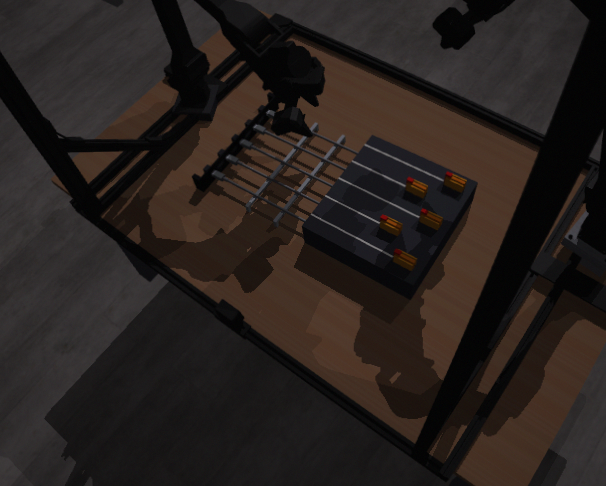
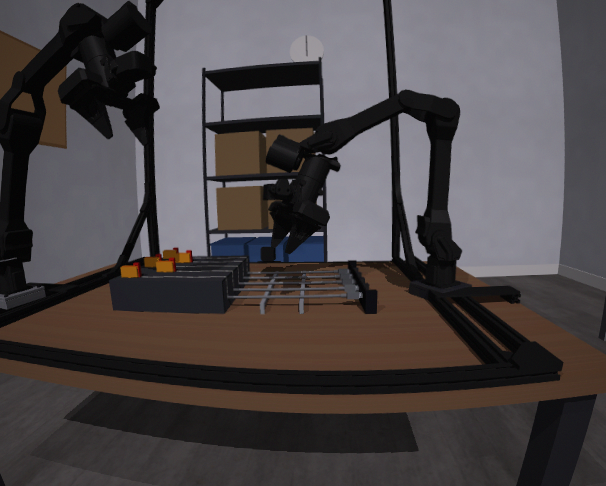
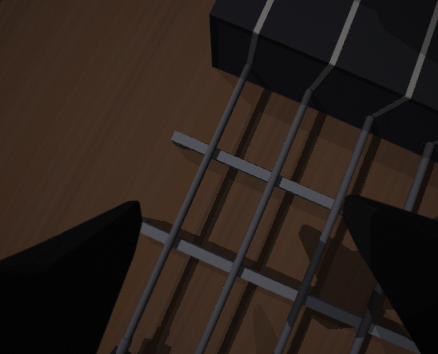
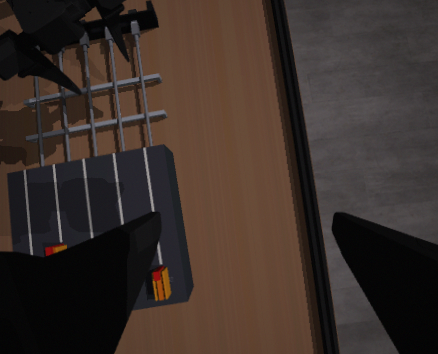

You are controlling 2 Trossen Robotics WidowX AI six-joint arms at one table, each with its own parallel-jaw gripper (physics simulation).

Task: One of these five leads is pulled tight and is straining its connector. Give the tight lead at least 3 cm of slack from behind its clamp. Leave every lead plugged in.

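Pixels of known places: left gripper, fingertip midpoint: (image 1: pixel 314 120) (image 2: pixel 279 250) (image 3: pixel 242 208) (image 4: pixel 104 76); right gripper, fingertip midpoint: (image 2: pixel 129 141) (image 4: pixel 246 221); left arm's base at its link origin: (image 1: pixel 195 98) (image 2: pixel 440 283); right arm's base at its link origin: (image 1: pixel 598 235) (image 2: pixel 13 290).
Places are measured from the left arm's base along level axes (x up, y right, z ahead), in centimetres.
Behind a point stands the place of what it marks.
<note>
Thin grey leads (image 1: pixel 240 187) @[x -0.1, y 25.9, z 17.3 cm] (image 3: pixel 189 205) @[x -0.1, y 10.0, z 32.6 cm] run from connectors (image 1: pixel 231 159) @[x 0.2, y 18.6, z 13.7 cm] (image 4: pixel 135 27) @[x 0.3, y 3.9, z 20.7 cm] on a black bar (image 1: pixel 201 183) @[x 0.3, y 25.9, z 8.4 cm] (image 2: pixel 371 301) @[x -0.3, y -1.0, z 19.9 cm], over two grey rails (image 3: pixel 245 166) @[x -0.6, y 14.3, z 35.4 cm] (image 4: pixel 160 78) @[x -1.4, y 5.6, z 31.6 cm], onto a dark block (image 1: pixel 354 263) @[x 0.0, y 42.1, z 44.2 cm] (image 2: pixel 169 294) @[x 1.1, y 16.7, z 55.0 cm]. There they continue as pale lines to orange clamps with red tips (image 1: pixel 405 259) @[x 6.0, y 43.5, z 54.0 cm] (image 4: pixel 161 284) @[x 6.1, y 23.7, z 62.9 cm]. I cannot tell which lead is tight. My left gripper (image 1: pixel 312 119) @[x 8.6, y 13.2, z 32.5 cm] (image 2: pixel 281 249) @[x 8.6, y 13.2, z 32.5 cm] (image 3: pixel 242 208) @[x 8.6, y 13.2, z 32.5 cm] is open and empty, above the leads near the rails. My right gripper (image 2: pixel 127 140) @[x 29.6, y 8.8, z 59.8 cm] (image 4: pixel 246 221) @[x 29.6, y 8.8, z 59.8 cm] is open and empty, high above the table at the block's side.
A black frame (image 1: pixel 415 91) @[x -2.1, y -9.5, z 54.4 cm] (image 2: pixel 303 379) @[x -0.7, y -18.6, z 41.6 cm] borders the wooden table (image 1: pixel 283 324) @[x -2.7, y 55.6, z 31.8 cm], with dark uprights (image 1: pixel 511 243) @[x 70.5, y 77.2, z 58.4 cm] at its corners. A shelf unit (image 2: pixel 206 162) with brown boxes and blue bins stands in the background. Arm shadows lie over the leads and table.
</note>
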